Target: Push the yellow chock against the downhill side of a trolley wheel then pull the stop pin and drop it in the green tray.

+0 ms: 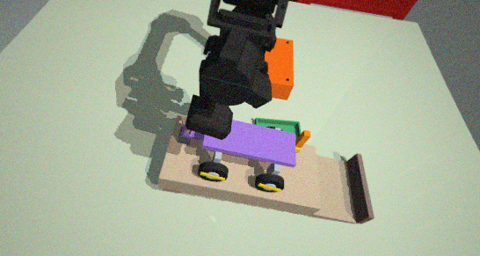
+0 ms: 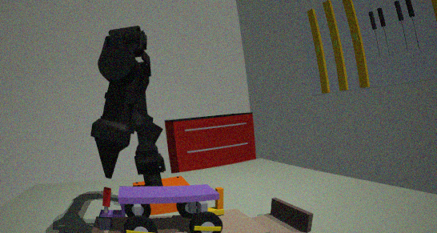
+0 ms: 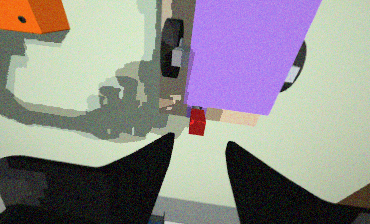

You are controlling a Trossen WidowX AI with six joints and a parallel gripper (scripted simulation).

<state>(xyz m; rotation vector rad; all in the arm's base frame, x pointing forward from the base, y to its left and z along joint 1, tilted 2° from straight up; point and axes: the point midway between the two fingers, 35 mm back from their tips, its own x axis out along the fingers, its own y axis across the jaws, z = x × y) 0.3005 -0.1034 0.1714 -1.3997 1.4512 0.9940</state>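
Right now the red-headed stop pin is 20 mm to the right of my gripper tip and 60 mm below it. From my gripper tip the other things lie so: yellow chock (30 mm behind, 200 mm to the left, 110 mm below); then trolley (20 mm ahead, 100 mm to the left, 80 mm below); then dark end wall (40 mm ahead, 370 mm to the left, 160 mm below).
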